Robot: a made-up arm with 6 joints.
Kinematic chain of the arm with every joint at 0, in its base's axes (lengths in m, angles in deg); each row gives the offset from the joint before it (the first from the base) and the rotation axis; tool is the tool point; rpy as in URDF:
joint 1: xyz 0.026 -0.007 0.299 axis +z
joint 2: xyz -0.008 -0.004 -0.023 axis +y
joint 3: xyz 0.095 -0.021 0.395 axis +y
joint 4: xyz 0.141 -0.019 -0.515 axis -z
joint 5: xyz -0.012 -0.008 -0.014 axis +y
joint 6: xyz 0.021 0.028 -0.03 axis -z
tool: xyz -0.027 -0.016 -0.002 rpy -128 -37.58 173.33
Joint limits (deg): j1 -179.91..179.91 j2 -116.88..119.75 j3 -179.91..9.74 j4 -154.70..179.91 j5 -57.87..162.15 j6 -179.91..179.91
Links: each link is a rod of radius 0.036 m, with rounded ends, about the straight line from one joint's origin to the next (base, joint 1, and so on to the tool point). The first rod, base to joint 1, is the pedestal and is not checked.
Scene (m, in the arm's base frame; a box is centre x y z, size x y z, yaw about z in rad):
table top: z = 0
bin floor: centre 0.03 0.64 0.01 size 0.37 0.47 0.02 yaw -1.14
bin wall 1: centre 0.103 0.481 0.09 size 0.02 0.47 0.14 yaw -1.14
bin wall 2: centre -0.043 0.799 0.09 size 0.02 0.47 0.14 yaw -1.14
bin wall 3: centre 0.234 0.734 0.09 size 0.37 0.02 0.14 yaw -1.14
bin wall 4: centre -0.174 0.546 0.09 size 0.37 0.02 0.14 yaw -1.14
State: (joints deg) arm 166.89 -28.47 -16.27 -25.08 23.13 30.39
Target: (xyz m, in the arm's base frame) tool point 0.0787 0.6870 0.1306
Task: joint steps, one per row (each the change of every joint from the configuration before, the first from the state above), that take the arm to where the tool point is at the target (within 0.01 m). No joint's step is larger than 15 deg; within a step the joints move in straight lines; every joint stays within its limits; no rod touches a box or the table.
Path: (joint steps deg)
1: -12.92 10.76 -8.82 -0.77 -1.15 -1.04
2: -12.92 10.77 -8.82 -0.78 -1.14 -1.05
3: -12.92 10.76 -8.83 -0.77 -1.15 -1.04
4: -12.93 10.76 -8.82 -0.78 -1.15 -1.05
5: -12.92 10.76 -8.82 -0.77 -1.15 -1.04
6: -12.92 10.77 -8.82 -0.77 -1.14 -1.04

